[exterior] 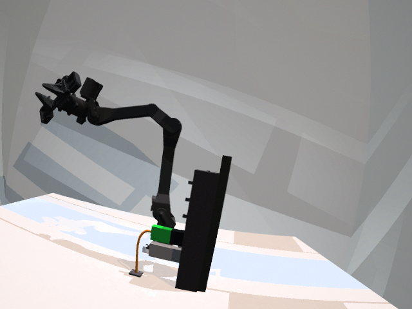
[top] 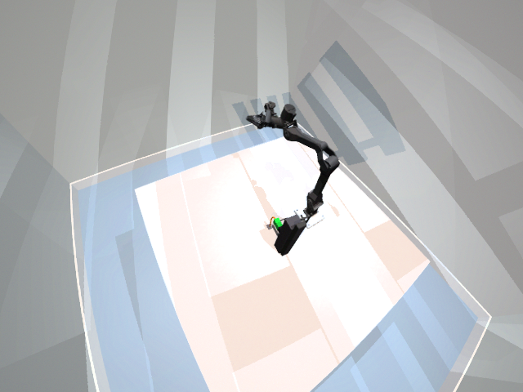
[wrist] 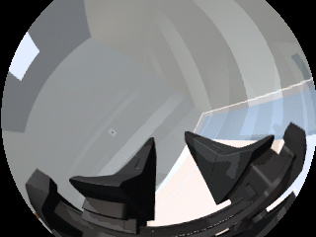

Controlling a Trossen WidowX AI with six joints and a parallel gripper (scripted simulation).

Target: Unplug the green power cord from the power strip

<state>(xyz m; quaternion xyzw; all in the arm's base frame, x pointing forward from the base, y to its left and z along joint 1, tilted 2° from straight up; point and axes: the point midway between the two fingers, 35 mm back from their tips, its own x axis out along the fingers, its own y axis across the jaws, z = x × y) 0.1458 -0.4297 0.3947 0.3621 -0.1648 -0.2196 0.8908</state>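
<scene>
Now: the green plug 45 cm to the left of my gripper tip, 29 cm below it and 8 cm ahead of it. The rest, counted from my gripper tip: grey block: 42 cm below, 38 cm to the left, 7 cm ahead.
</scene>
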